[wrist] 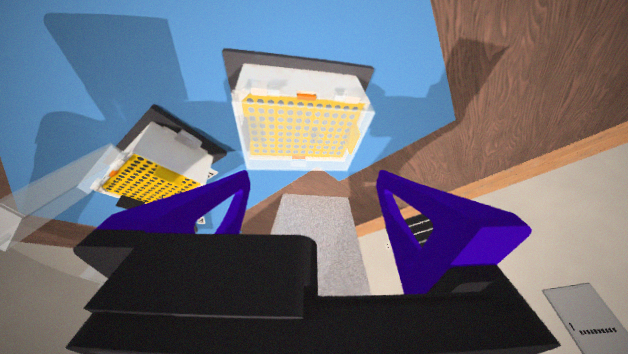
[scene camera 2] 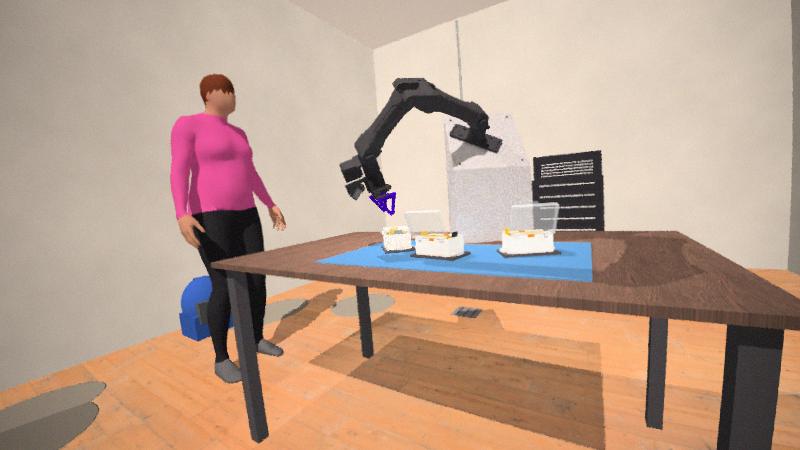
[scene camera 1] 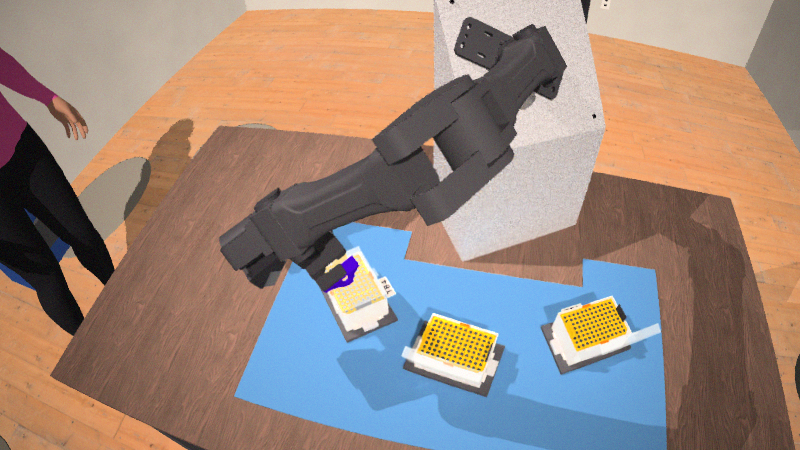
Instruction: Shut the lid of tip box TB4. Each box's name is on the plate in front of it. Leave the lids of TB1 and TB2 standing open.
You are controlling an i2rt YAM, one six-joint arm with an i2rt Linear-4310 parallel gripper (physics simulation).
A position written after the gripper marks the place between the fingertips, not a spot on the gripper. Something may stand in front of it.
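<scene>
Scene camera 1 shows the gripper (scene camera 1: 334, 262) together with a tip box (scene camera 1: 444, 339) and a tip box (scene camera 1: 588, 326). In the wrist view, the gripper (wrist: 313, 177) is visible too.
</scene>
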